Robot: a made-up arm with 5 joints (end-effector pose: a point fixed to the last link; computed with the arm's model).
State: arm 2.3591 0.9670 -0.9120 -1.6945 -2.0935
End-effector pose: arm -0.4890 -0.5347 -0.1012 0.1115 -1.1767 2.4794
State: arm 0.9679 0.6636 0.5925 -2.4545 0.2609
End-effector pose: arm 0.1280 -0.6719 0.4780 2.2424 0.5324 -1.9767
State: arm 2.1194 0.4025 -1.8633 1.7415 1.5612
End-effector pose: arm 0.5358 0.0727 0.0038 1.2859 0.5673 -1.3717
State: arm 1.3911 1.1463 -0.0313 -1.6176 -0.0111
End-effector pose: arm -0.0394 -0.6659 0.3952 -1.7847 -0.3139 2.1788
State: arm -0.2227 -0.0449 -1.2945 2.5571 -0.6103
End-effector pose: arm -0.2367 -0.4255 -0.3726 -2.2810 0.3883 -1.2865
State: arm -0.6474 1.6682 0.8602 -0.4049 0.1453
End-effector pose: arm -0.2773 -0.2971 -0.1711 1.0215 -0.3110 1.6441
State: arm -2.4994 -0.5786 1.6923 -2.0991 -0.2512
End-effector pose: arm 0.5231 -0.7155 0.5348 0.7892 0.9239 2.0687
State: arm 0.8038 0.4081 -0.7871 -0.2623 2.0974
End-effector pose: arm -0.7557 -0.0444 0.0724 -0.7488 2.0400 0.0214
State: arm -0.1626 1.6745 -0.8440 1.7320 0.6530
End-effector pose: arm -0.3330 0.4258 -0.1761 -0.8137 0.6552 -0.2604
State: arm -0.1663 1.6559 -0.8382 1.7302 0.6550
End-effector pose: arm -0.3284 0.4290 -0.1730 -0.8063 0.6701 -0.2745
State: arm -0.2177 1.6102 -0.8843 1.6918 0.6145
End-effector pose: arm -0.3437 0.4010 -0.1616 -0.8686 0.7054 -0.2541
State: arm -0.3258 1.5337 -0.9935 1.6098 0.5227
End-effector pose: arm -0.3842 0.3378 -0.1259 -1.0099 0.7746 -0.1718
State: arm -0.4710 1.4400 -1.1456 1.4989 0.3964
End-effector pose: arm -0.4340 0.2589 -0.0458 -1.1844 0.8838 -0.0101
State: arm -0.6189 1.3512 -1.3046 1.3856 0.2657
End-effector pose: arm -0.4617 0.1928 0.0688 -1.3269 1.0167 0.2055
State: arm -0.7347 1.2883 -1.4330 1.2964 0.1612
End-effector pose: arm -0.4580 0.1531 0.1737 -1.4052 1.1337 0.4070
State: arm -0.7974 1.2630 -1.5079 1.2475 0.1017
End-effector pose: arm -0.4450 0.1341 0.2333 -1.4349 1.1955 0.5344
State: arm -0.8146 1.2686 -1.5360 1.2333 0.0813
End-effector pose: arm -0.4404 0.1244 0.2508 -1.4442 1.2015 0.5867
